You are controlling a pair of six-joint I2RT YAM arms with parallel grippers.
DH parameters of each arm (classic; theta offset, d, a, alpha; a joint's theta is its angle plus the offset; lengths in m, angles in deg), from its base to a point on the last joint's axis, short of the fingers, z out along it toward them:
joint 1: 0 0.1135 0.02 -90
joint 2: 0 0 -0.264 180
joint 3: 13.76 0 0.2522 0
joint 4: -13.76 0 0.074 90
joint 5: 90 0 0 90
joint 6: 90 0.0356 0 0
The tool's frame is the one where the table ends.
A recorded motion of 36 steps. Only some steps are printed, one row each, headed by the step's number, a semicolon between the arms.
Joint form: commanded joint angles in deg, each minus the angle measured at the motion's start. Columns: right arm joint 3, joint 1, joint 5, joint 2, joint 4, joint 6; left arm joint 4, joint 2, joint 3, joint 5, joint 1, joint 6.
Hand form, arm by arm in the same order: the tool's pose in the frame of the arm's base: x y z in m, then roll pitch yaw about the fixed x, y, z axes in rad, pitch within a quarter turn. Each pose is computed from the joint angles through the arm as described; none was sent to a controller.
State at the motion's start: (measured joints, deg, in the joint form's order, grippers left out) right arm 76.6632 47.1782 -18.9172 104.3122 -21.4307 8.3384; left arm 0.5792 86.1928 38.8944 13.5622 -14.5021 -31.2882
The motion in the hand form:
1: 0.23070 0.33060 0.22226 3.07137 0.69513 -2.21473; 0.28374 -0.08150 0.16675 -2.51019 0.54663 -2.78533
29: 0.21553 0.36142 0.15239 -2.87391 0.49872 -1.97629; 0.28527 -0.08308 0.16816 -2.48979 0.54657 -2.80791
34: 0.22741 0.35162 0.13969 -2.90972 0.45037 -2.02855; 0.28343 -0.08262 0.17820 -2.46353 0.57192 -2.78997
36: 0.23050 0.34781 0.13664 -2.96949 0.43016 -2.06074; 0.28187 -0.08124 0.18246 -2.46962 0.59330 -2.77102
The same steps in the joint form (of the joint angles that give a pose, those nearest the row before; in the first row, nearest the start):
1: 0.33 7.66 16.00 0.71 -0.63 -7.01; -0.32 0.47 2.15 0.68 0.18 1.14
29: 1.47 13.03 31.04 11.88 -0.54 -14.23; -0.14 0.73 2.59 2.61 0.18 1.93
34: 1.29 10.84 29.64 13.37 -1.94 -13.61; -0.23 -1.28 2.68 2.61 0.18 1.58
36: 1.47 9.96 26.75 13.72 -3.35 -12.74; -0.31 -2.43 2.50 1.03 0.18 1.41

